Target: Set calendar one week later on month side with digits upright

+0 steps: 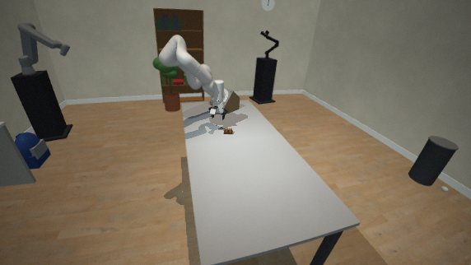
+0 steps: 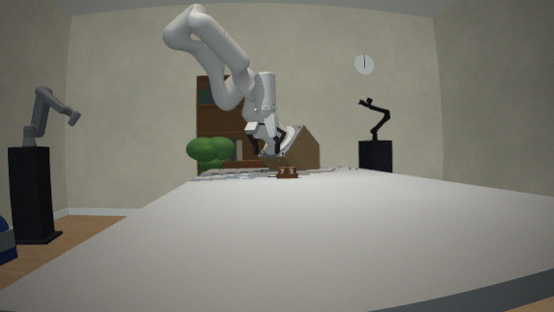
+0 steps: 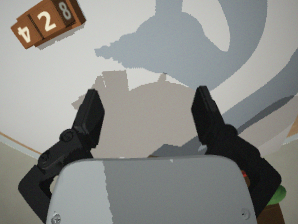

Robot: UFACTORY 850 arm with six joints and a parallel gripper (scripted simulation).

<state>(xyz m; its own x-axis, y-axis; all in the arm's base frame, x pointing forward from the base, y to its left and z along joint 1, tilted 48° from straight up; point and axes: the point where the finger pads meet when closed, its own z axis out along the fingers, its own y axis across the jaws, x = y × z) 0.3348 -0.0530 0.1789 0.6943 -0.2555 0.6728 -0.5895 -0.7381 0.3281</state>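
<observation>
Right now my hand is 11 cm short of the brown cube, 7 cm above it and 3 cm to the right of it. From my hand the other things lie so: tray (12 cm ahead, 9 cm below, 5 cm to the left).
</observation>
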